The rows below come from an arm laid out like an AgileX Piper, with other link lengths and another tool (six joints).
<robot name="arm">
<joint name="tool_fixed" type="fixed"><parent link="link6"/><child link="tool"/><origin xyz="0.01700 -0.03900 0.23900" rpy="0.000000 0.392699 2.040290"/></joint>
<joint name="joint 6" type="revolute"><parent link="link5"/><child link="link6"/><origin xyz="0.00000 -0.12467 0.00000" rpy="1.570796 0.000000 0.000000"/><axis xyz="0 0 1"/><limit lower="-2.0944" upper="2.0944"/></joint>
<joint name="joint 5" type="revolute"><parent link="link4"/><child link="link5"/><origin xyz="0.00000 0.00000 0.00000" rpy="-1.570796 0.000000 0.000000"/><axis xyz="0 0 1"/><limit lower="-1.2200" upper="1.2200"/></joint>
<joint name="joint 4" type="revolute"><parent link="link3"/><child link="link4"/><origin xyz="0.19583 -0.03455 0.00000" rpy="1.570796 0.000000 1.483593"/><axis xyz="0 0 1"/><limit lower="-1.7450" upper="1.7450"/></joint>
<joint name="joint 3" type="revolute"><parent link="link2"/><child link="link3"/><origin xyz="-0.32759 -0.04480 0.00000" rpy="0.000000 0.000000 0.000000"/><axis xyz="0 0 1"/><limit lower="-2.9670" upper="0.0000"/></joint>
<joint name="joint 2" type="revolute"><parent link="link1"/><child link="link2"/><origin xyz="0.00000 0.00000 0.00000" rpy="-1.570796 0.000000 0.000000"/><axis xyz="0 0 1"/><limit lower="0.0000" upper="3.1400"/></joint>
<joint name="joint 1" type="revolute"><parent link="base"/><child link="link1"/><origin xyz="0.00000 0.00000 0.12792" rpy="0.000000 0.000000 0.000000"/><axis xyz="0 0 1"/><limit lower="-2.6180" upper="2.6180"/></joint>
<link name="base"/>
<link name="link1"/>
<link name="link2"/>
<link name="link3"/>
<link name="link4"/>
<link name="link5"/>
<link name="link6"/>
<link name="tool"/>
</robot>
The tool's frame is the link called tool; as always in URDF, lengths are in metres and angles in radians.
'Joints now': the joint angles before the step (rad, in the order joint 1, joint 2, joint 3, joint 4, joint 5, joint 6). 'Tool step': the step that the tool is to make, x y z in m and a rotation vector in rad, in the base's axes. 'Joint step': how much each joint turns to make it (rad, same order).
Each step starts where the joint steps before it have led.
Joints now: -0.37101 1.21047 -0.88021 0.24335 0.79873 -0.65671
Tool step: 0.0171 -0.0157 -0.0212 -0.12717 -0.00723 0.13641
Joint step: 0.00022 0.04868 0.12237 0.01717 -0.19437 -0.22356
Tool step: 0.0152 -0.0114 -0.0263 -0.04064 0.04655 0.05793
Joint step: -0.00020 0.11518 0.01816 0.00917 -0.09417 -0.09967
